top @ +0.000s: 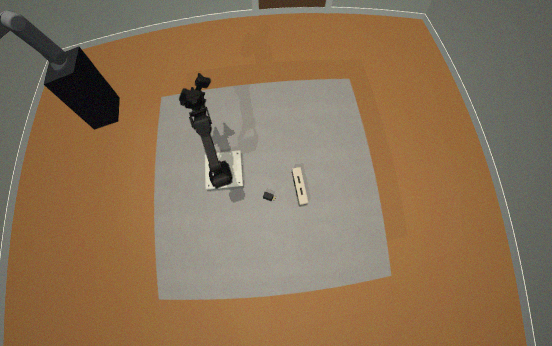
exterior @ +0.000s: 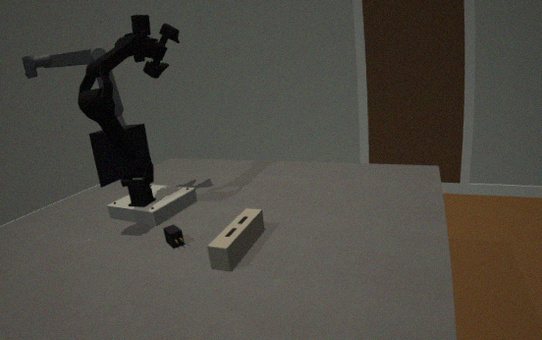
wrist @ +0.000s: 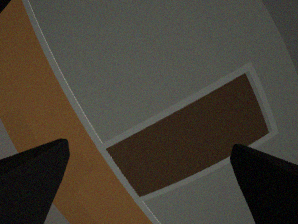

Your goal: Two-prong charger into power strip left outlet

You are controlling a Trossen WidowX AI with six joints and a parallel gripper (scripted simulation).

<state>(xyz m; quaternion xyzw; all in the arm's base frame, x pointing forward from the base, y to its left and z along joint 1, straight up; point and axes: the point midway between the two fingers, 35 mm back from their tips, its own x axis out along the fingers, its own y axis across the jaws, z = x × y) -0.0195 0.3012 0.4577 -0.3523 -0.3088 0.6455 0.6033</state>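
My gripper tip is now 49 cm to the left of the two-prong charger, 48 cm above it and 24 cm short of it.
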